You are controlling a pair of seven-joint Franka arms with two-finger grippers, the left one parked.
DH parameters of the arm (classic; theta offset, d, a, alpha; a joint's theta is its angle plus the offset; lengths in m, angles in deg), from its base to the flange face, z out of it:
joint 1: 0 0.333 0 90
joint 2: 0 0 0 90
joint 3: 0 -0.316 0.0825 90
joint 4: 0 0 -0.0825 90
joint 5: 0 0.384 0 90
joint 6: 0 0 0.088 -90
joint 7: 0 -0.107 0 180
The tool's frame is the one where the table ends.
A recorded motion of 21 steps. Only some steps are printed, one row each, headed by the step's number.
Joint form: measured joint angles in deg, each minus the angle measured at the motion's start. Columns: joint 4, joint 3, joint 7, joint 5, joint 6, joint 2, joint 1.
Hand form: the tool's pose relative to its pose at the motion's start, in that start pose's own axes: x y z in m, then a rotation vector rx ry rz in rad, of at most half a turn. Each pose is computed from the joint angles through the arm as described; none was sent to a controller.
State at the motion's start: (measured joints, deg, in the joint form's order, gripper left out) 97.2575 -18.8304 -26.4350 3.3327 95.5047 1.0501 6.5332
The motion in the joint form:
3: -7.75 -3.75 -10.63 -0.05 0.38 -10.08 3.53
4: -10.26 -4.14 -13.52 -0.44 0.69 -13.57 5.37
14: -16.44 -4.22 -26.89 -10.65 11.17 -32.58 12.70
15: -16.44 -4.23 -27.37 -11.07 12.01 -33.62 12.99
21: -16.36 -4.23 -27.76 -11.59 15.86 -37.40 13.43
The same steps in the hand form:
3: 0.0151 -0.0720 0.0318 0.0360 -0.0598 0.0631
4: 0.0199 -0.0943 0.0458 0.0418 -0.0788 0.0780
14: 0.0598 -0.1721 0.1907 -0.0217 -0.0633 0.1771
15: 0.0605 -0.1755 0.2018 -0.0237 -0.0647 0.1792
21: 0.0665 -0.1832 0.2414 -0.0095 -0.0743 0.1801

